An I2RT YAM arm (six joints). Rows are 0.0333 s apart.
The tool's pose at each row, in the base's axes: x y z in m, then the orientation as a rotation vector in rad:
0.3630 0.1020 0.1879 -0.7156 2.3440 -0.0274
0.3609 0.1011 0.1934 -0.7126 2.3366 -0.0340
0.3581 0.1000 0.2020 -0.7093 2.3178 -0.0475
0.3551 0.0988 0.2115 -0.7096 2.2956 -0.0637
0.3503 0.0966 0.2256 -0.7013 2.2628 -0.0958
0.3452 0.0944 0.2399 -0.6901 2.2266 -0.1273
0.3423 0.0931 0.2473 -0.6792 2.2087 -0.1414
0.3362 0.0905 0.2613 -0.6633 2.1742 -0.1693
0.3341 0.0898 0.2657 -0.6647 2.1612 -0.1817
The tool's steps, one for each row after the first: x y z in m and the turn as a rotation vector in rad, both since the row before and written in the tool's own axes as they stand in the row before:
-0.0016 -0.0009 -0.0057 0.0071 -0.0061 -0.0011
-0.0030 -0.0014 -0.0085 0.0145 -0.0152 -0.0051
-0.0035 -0.0017 -0.0093 0.0159 -0.0170 -0.0090
-0.0049 -0.0030 -0.0139 0.0323 -0.0246 -0.0097
-0.0052 -0.0034 -0.0140 0.0339 -0.0280 -0.0083
-0.0026 -0.0021 -0.0073 0.0178 -0.0149 0.0001
-0.0048 -0.0040 -0.0142 0.0332 -0.0275 -0.0038
-0.0016 -0.0012 -0.0045 0.0110 -0.0088 -0.0073

